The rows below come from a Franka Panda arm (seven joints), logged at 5 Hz.
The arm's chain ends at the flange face. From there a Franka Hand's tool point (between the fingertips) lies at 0.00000 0.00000 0.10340 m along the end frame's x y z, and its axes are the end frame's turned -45 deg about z.
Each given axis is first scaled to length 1.
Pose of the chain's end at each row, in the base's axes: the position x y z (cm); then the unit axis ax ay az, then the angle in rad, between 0 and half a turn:
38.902 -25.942 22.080 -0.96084 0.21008 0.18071 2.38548
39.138 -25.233 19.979 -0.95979 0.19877 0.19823 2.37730
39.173 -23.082 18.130 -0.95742 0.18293 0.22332 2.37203
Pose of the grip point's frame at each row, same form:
37.291 -18.447 15.141 -0.98418 -0.17649 0.01522 2.30700
37.173 -17.664 13.214 -0.98185 -0.18729 0.02992 2.28590
36.690 -15.468 11.590 -0.97793 -0.20222 0.05261 2.26147

